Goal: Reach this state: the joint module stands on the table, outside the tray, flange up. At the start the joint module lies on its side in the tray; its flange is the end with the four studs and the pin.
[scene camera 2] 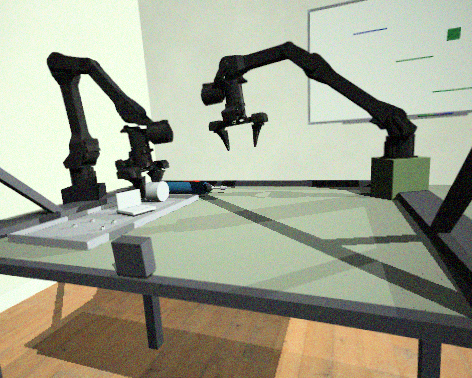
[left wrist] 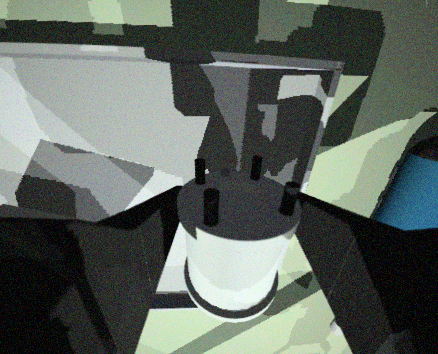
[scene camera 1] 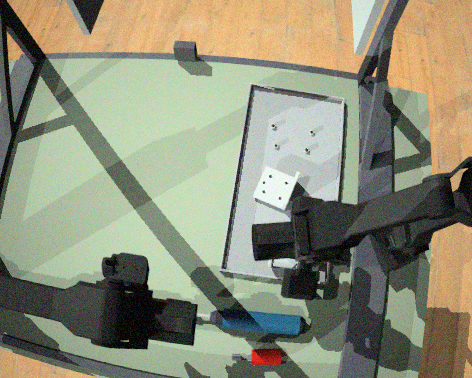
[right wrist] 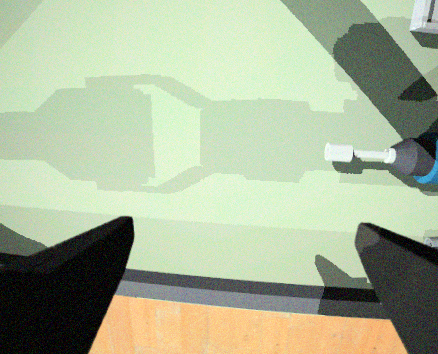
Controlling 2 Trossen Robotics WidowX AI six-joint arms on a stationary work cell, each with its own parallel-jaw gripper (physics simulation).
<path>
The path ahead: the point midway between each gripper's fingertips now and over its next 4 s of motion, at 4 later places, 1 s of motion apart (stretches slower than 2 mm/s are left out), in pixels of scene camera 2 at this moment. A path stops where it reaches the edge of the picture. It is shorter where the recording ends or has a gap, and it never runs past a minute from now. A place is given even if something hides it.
My left gripper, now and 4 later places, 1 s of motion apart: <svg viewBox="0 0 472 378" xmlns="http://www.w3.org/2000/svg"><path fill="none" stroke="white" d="M150 195L140 151L176 154L210 164L210 184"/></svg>
My right gripper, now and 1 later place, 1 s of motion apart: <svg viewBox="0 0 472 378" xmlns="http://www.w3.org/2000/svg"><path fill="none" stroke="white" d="M241 148L307 121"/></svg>
</path>
